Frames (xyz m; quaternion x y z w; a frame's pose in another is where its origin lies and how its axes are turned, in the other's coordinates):
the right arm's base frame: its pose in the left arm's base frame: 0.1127 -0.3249 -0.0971 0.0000 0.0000 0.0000 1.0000
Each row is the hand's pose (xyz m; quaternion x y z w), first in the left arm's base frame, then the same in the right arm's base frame.
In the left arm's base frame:
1: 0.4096 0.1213 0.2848 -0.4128 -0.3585 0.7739 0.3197
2: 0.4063 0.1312 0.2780 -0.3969 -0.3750 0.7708 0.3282
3: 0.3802 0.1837 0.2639 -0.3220 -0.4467 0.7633 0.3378
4: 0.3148 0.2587 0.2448 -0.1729 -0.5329 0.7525 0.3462
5: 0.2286 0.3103 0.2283 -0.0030 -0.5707 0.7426 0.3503
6: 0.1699 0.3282 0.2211 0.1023 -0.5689 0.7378 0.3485
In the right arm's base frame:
1: 0.2969 0.4462 0.3819 -0.4128 -0.3585 0.7739 0.3197
2: 0.2936 0.4561 0.3751 -0.3969 -0.3750 0.7708 0.3282
3: 0.2675 0.5086 0.3610 -0.3220 -0.4467 0.7633 0.3378
4: 0.2021 0.5836 0.3419 -0.1729 -0.5329 0.7525 0.3462
5: 0.1159 0.6352 0.3254 -0.0030 -0.5707 0.7426 0.3503
6: 0.0572 0.6531 0.3182 0.1023 -0.5689 0.7378 0.3485

